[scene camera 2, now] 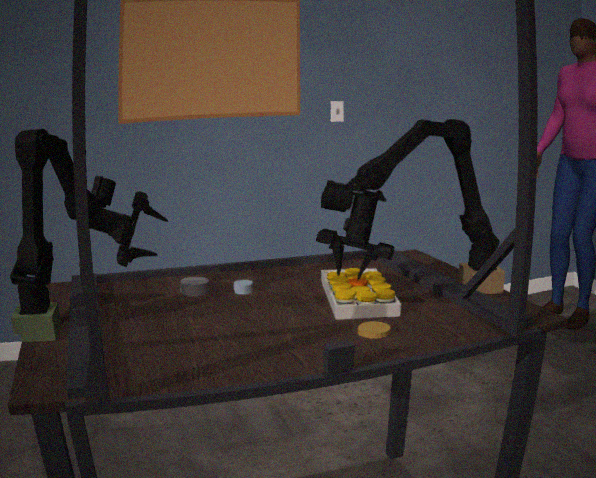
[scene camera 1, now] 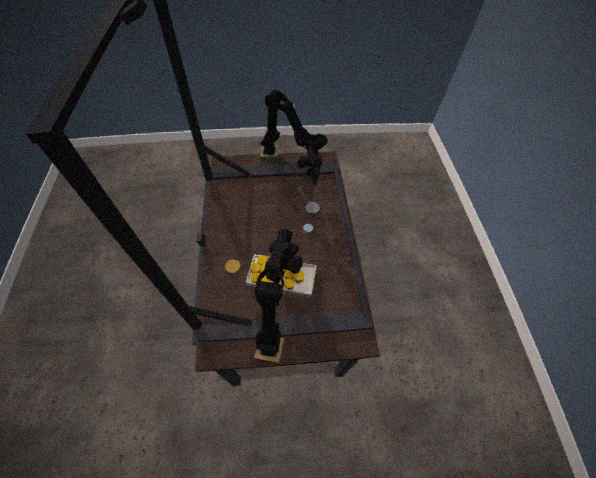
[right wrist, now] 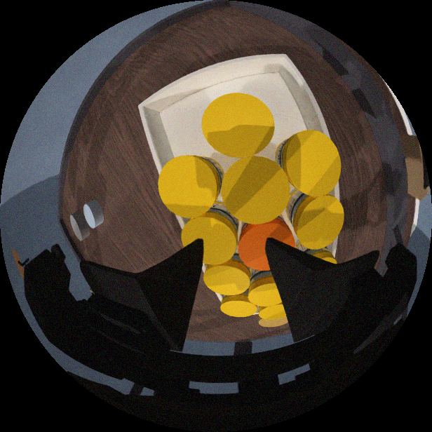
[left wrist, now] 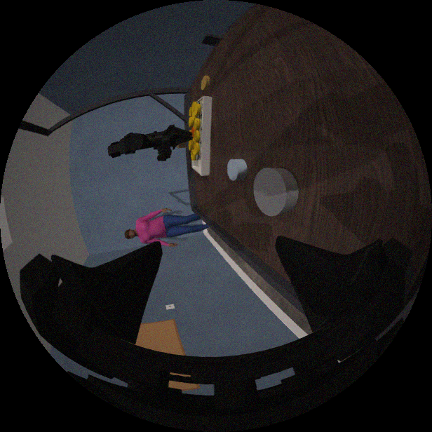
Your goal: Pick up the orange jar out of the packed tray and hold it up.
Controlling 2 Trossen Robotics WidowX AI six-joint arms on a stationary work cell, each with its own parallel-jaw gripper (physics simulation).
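Seen in the pictures: left gripper, fingertip midpoint: (scene camera 2: pixel 162 237) (scene camera 1: pixel 315 181); right gripper, fingertip midpoint: (scene camera 2: pixel 348 277); left arm's base at its link origin: (scene camera 2: pixel 34 309) (scene camera 1: pixel 269 150); right arm's base at its link origin: (scene camera 1: pixel 269 347).
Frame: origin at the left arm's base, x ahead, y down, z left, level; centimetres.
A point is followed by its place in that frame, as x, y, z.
The orange jar (scene camera 2: pixel 358 283) {77.1, 1.0, 6.7} (left wrist: pixel 193 131) (right wrist: pixel 255 250) stands among several yellow-lidded jars (scene camera 2: pixel 345 294) {71.4, 1.0, -0.6} (right wrist: pixel 255 190) in the white tray (scene camera 1: pixel 308 286) {83.1, 5.3, 22.3} (scene camera 2: pixel 367 311) {75.3, 4.1, -4.8} (right wrist: pixel 175 125). In scene camera 1 the right arm hides it. My right gripper (scene camera 2: pixel 349 276) {75.8, 0.6, 10.5} (right wrist: pixel 235 244) is partly open and empty, pointing down at the packed jars. In the right wrist view one finger overlaps the orange lid and the other the edge of a yellow lid beside it. My left gripper (scene camera 2: pixel 162 237) {31.6, -8.8, 25.9} (left wrist: pixel 219 245) is wide open and empty, raised at the other end of the table, far from the tray.
A grey cylinder (scene camera 1: pixel 312 207) {39.3, 2.7, 24.8} (scene camera 2: pixel 194 286) {39.0, 3.1, 21.0} (left wrist: pixel 270 191) and a smaller pale blue one (scene camera 1: pixel 308 228) {52.2, 3.4, 22.5} (scene camera 2: pixel 243 287) {51.4, 3.9, 20.0} (left wrist: pixel 236 169) stand between the tray and the left arm. A flat tan disc (scene camera 1: pixel 232 266) {74.0, 4.5, -13.4} (scene camera 2: pixel 374 330) {73.1, 4.6, -15.2} lies beside the tray. Dark frame posts (scene camera 2: pixel 526 150) {102.0, -34.1, -26.2} rise around the table.
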